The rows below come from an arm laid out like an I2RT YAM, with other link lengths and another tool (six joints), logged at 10 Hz.
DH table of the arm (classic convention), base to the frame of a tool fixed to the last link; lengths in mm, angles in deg. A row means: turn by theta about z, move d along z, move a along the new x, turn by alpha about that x. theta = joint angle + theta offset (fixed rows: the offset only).
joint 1: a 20.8, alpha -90, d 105.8, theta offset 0
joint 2: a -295.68, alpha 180, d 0, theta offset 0
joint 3: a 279.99, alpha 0, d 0, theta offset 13.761
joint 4: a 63.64, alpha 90, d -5.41, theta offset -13.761
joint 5: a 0, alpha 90, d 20.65, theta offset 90
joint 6: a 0.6, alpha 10.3, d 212.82, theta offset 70
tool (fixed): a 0, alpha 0, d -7.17, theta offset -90
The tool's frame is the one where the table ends.
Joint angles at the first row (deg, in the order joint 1, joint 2, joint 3, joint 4, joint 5, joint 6):
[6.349, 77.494, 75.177, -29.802, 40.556, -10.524]
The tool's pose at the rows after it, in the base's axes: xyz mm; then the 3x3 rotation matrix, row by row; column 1 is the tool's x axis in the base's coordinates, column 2 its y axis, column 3 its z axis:
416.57 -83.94 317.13; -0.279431 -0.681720 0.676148; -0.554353 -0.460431 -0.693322; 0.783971 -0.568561 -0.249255
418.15 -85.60 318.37; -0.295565 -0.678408 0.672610; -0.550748 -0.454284 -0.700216; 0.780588 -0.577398 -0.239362
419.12 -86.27 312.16; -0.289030 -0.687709 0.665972; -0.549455 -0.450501 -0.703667; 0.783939 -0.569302 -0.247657
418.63 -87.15 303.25; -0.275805 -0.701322 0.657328; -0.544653 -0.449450 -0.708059; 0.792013 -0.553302 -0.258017
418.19 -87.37 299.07; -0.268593 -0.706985 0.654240; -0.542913 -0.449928 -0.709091; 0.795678 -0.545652 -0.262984
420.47 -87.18 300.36; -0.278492 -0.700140 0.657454; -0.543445 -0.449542 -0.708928; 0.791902 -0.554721 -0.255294
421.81 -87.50 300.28; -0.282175 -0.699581 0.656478; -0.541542 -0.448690 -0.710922; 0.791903 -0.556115 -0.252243
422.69 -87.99 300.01; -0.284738 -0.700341 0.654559; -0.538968 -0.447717 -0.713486; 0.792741 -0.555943 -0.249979
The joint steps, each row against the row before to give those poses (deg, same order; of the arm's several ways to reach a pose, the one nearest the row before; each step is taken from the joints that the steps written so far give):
[0.001, -0.721, -0.962, 1.552, 0.634, 0.000]
[-0.067, 0.152, -0.174, 0.984, 0.501, 0.174]
[-0.043, 0.503, -0.395, 0.022, 0.176, 0.285]
[0.000, 0.373, -0.872, 0.021, 0.305, 0.065]
[0.001, 0.108, -0.461, 0.023, 0.067, -0.021]
[0.000, 0.088, -0.130, 0.960, 0.022, -0.044]
[0.000, 0.218, 0.000, 0.393, 0.175, -0.021]
[0.000, 0.196, 0.000, 0.263, 0.218, -0.023]

